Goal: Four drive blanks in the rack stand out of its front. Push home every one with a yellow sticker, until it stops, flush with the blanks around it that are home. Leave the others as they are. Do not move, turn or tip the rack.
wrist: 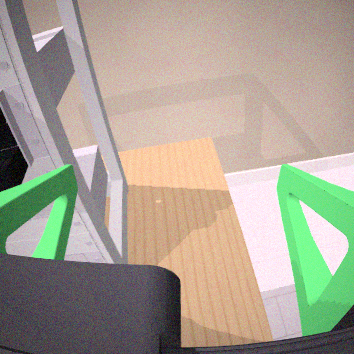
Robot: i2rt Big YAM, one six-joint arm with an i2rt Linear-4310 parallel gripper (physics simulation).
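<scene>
The rack (91,92) shows in part at the left of the wrist view, as a pale grey frame running steeply from the top down to the lower middle. Light grey faces with small round marks show at its left side, and a black area lies at the left edge. No yellow sticker shows, and I cannot tell which blanks stand out. My gripper (176,175) is open and empty. Its left green finger overlaps the rack's lower part in the view; its right finger is to the right of the rack. The dark gripper body hides the lower left.
A wooden surface (215,270) lies below and to the right of the rack, with shadows across it. A white surface (260,240) with a raised edge is at the right. Beige ground (200,40) with a frame-shaped shadow lies beyond.
</scene>
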